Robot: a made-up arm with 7 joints.
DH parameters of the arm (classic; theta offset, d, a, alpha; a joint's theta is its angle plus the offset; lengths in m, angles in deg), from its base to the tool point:
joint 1: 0 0.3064 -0.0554 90
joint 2: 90 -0.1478 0.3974 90
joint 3: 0 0.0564 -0.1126 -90
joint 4: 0 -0.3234 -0.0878 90
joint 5: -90 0.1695 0.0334 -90
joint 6: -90 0.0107 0.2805 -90
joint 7: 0 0.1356 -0.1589 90
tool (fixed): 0 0.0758 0 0
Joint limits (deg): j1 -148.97..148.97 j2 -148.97..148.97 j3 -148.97..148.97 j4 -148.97..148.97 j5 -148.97..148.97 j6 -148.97..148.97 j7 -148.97..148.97
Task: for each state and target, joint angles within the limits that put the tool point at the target. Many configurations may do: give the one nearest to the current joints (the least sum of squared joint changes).
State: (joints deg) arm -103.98 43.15 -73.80 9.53 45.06 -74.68 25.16
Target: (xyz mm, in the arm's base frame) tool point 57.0 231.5 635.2
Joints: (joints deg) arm -110.55 79.78 -68.56 -3.44 42.54 -108.42 29.83
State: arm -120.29 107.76 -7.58 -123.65 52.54 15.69 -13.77
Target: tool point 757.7 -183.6 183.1
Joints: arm -128.34 107.86 24.08 -124.10 38.52 19.00 -25.62
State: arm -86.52 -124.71 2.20 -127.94 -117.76 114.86 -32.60
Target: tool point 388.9 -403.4 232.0
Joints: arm -96.63 -111.44 6.35 -126.59 -115.90 109.35 -29.18
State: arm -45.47 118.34 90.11 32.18 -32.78 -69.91 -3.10
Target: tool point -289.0 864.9 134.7
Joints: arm -59.58 128.16 82.73 24.50 -36.99 -60.02 -3.87
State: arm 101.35 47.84 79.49 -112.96 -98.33 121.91 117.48
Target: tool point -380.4 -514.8 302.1
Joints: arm 66.09 51.46 78.56 -99.30 -139.27 102.84 132.65
